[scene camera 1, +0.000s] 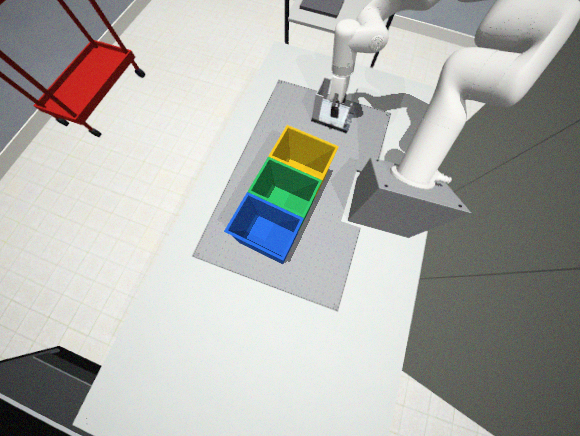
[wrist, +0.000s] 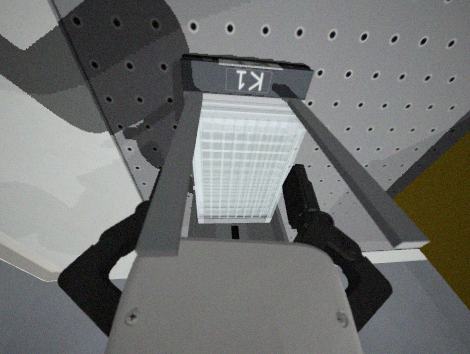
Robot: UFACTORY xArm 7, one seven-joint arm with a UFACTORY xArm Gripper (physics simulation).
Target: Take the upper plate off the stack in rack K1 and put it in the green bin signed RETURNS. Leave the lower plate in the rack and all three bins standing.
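Frame: origin at the arm's base, x back, y right, z up, level; metres.
Seen in the pictures: gripper, fingertip midpoint: [scene camera 1: 337, 109] [wrist: 236, 170]; arm's base, origin of the base link: [scene camera 1: 411, 178].
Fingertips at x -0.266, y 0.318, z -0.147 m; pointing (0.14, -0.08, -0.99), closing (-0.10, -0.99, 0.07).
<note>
Pixels of each thing's top centre, then the offset from my fingertips to it. Level surfaces: height alone.
- Rack K1, middle of its top: [wrist: 260, 300] [scene camera 1: 339, 92] dx -0.011, dy -0.005, dz +0.087 m
- upper plate, middle of its top: [wrist: 241, 184] [scene camera 1: 332, 109] dx -0.021, dy -0.005, dz -0.004 m
- green bin, middle of its top: [scene camera 1: 285, 185] dx -0.080, dy -0.448, dz +0.129 m
- yellow bin, middle of its top: [scene camera 1: 304, 151] dx -0.061, dy -0.319, dz +0.129 m
- blue bin, middle of its top: [scene camera 1: 264, 224] dx -0.099, dy -0.578, dz +0.129 m
- grey mat, its level: dz -0.051 m
Rack K1 [scene camera 1: 320, 123] [wrist: 205, 76] stands at the far end of the mat, its label facing the wrist camera upside down. A stack of clear gridded plates stands between its tall uprights; the upper plate [wrist: 245, 150] is on top, and where it meets the lower plate is hard to make out. My gripper [scene camera 1: 336, 109] [wrist: 236, 170] is open, pointing down at the rack. One finger shows to the right of the stack with a gap; the left finger is mostly hidden behind an upright. The green bin [scene camera 1: 290, 199] stands upright in the middle of the bin row; its sign does not show.
The yellow bin [scene camera 1: 306, 152] [wrist: 445, 215] stands between rack and green bin, and the blue bin [scene camera 1: 270, 235] on the green bin's other side, all upright on the grey mat [scene camera 1: 310, 280]. The arm's base [scene camera 1: 400, 207] stands right of the bins. A red cart [scene camera 1: 90, 82] is on the floor.
</note>
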